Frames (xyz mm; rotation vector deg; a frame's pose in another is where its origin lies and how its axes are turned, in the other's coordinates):
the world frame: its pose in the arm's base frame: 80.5 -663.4 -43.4 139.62 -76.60 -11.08
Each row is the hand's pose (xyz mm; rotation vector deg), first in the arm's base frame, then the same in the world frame.
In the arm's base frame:
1: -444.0 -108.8 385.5 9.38 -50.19 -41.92
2: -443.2 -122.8 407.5 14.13 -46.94 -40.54
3: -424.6 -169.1 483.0 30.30 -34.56 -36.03
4: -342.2 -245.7 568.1 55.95 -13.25 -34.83
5: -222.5 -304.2 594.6 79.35 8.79 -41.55
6: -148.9 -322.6 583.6 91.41 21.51 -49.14
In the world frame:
1: -728.8 299.5 -381.8 -120.30 4.32 45.10
2: -715.6 313.8 -399.1 -119.01 7.27 39.27
3: -662.9 349.8 -463.4 -113.45 16.34 18.53
4: -549.7 353.8 -547.5 -100.79 20.94 -15.51
5: -434.3 297.9 -592.1 -85.52 14.02 -47.26
6: -379.3 244.8 -598.4 -75.86 5.37 -63.72

